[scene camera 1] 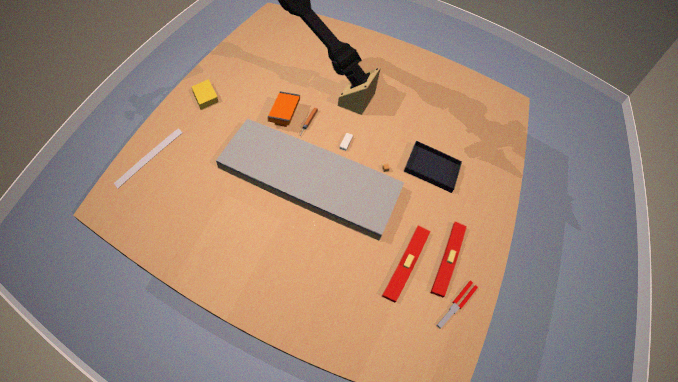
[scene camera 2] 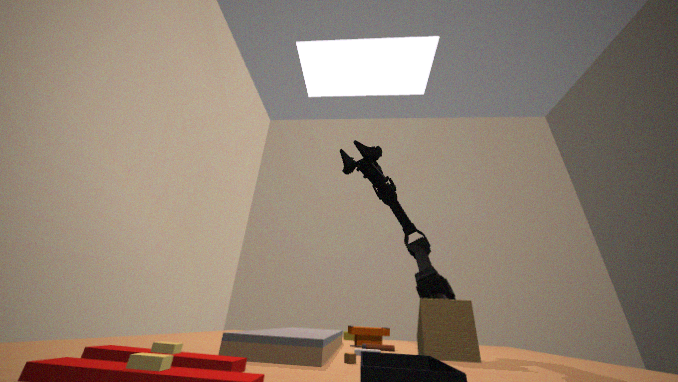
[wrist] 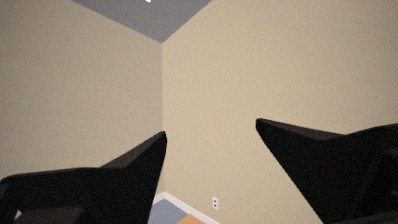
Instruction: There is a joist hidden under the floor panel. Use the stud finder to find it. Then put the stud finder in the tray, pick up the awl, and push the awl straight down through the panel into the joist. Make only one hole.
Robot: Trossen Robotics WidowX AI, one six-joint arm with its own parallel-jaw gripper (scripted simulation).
Scene:
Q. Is my gripper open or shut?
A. Open.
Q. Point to a dark tray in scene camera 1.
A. At 429, 164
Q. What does my gripper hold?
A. Nothing.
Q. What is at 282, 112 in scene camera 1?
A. An orange stud finder.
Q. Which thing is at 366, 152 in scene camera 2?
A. My gripper.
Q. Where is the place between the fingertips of my gripper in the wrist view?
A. At 211, 129

